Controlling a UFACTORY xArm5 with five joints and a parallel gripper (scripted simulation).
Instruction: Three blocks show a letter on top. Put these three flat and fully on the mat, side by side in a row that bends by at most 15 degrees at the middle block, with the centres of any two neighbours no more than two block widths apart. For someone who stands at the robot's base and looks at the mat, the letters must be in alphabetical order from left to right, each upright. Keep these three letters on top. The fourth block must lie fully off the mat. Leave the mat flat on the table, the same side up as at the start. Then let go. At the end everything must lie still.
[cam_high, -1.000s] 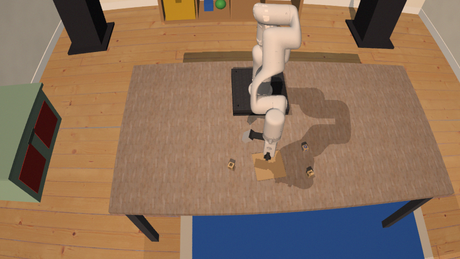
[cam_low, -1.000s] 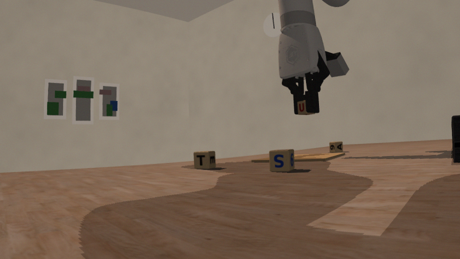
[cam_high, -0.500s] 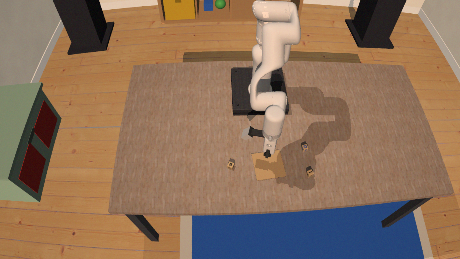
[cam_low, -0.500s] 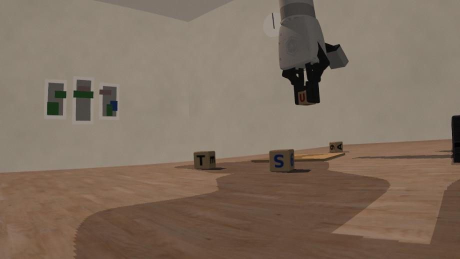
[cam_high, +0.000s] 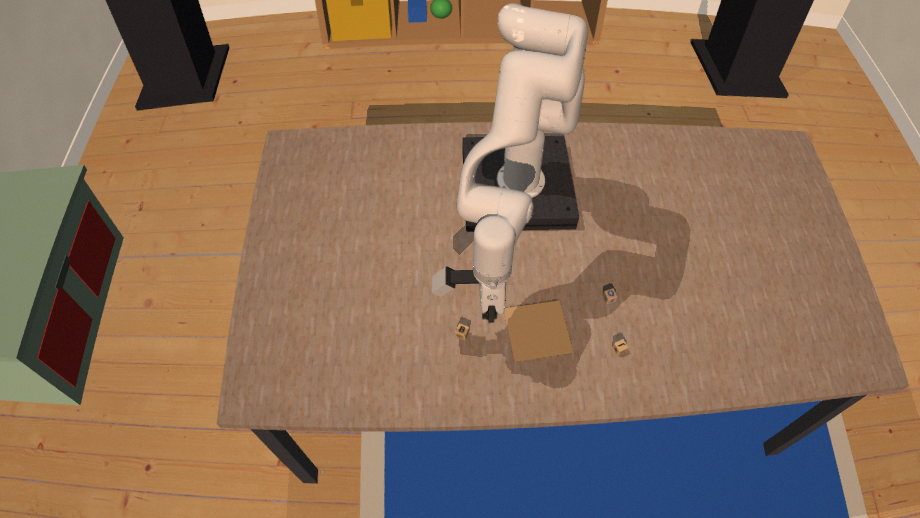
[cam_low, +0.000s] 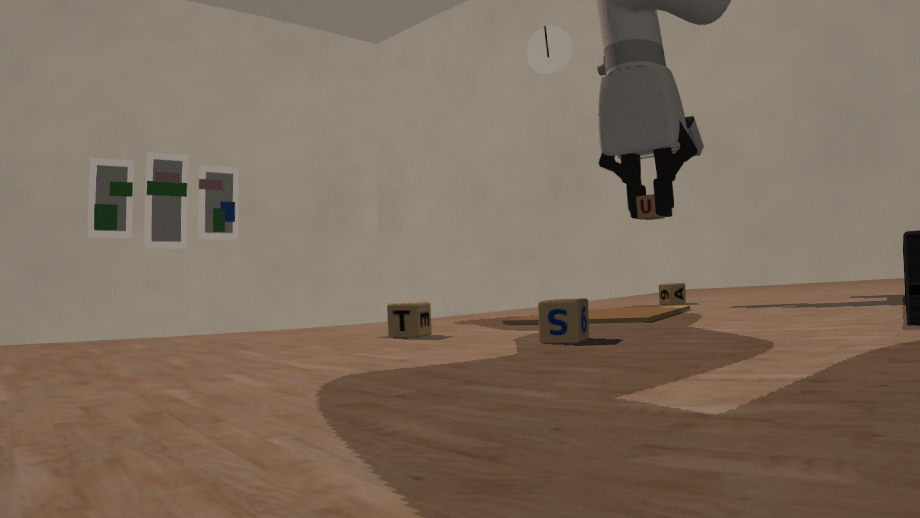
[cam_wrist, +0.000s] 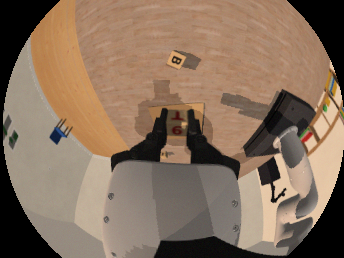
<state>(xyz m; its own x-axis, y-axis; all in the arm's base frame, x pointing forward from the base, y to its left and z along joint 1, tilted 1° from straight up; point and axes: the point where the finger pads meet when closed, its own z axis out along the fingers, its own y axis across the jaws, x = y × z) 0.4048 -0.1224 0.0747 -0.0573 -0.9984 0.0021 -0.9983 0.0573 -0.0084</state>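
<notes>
Now: the tan mat 1 cm ahead of my hand, 12 cm to the left of it and 12 cm below it. Round my hand: letter block: 1 cm below.
</notes>
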